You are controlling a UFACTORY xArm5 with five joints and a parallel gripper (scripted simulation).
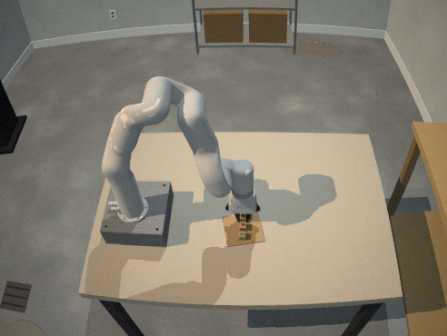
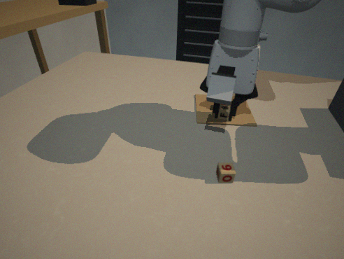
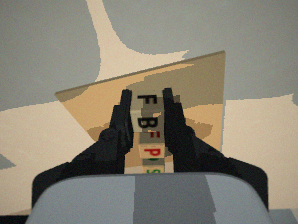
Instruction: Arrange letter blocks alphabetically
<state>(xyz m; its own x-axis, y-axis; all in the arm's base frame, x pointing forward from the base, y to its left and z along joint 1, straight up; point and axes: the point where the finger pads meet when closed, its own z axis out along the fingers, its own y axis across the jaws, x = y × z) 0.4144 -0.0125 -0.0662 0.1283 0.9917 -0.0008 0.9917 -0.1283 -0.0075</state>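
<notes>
Right now my hand is 4 cm to the left of the tan mat and 2 cm above it. The rest, counted from my hand: green-marked block: 1 cm behind, 8 cm to the right, 1 cm below; then red-marked block: 1 cm ahead, 19 cm to the left, 1 cm below.
</notes>
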